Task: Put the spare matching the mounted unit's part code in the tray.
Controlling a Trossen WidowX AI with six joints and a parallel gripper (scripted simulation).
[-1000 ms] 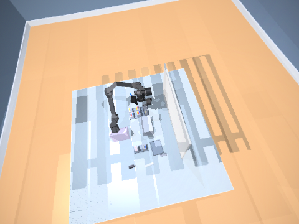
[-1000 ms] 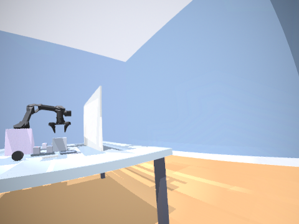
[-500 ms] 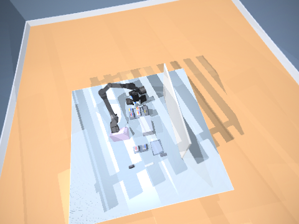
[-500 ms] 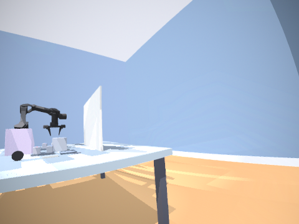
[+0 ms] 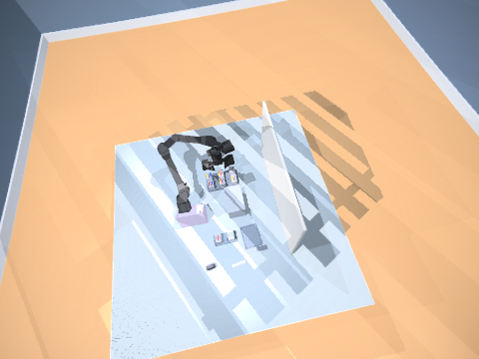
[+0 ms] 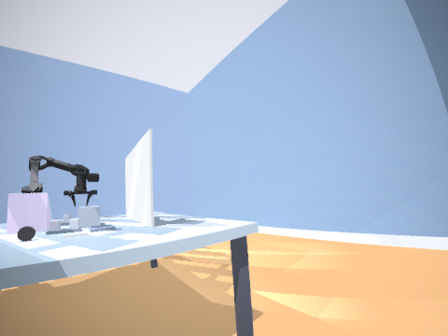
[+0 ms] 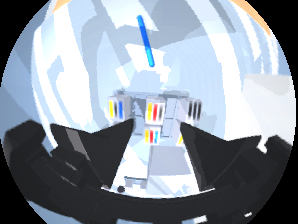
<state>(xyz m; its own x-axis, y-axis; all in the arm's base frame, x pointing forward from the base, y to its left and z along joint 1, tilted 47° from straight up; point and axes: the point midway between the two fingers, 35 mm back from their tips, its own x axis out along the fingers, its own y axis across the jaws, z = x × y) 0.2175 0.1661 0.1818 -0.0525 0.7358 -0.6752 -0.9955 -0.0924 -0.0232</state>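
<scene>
My gripper tip is 60 mm above the spare. Also, from my gripper tip: grey tray 130 mm ahead, 410 mm to the right, 90 mm below; then blue marker pen 40 mm behind, 150 mm to the left, 90 mm below; then white upright panel 310 mm ahead, 190 mm to the right, 130 mm above.
</scene>
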